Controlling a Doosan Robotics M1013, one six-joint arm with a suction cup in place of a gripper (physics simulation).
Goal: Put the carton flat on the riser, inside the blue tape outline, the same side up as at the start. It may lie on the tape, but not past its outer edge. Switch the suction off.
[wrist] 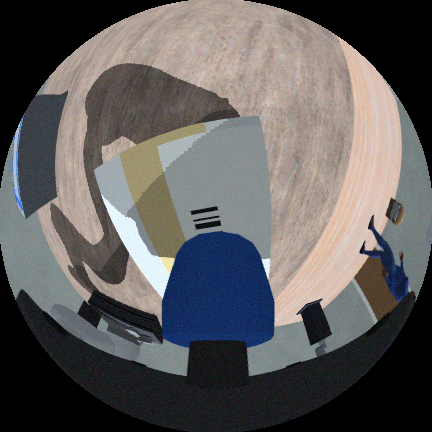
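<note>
The carton is a grey-white box with a tan tape strip and black printed bars on its upper face. It lies flat on the table, in the middle of the wrist view. My suction cup is blue and stands over the near part of the carton, hiding that part and some of the bars. It is not holding the carton; whether its lip touches the face is hidden. The riser is a dark grey block at the left edge of the view. Part of the blue tape outline shows on its far side, strongly foreshortened.
The wood-grained table has a pale edge at the right. The arm's shadow falls on the table and carton. Black equipment is at the lower left, a dark stand at the lower right. A person in blue is beyond the table.
</note>
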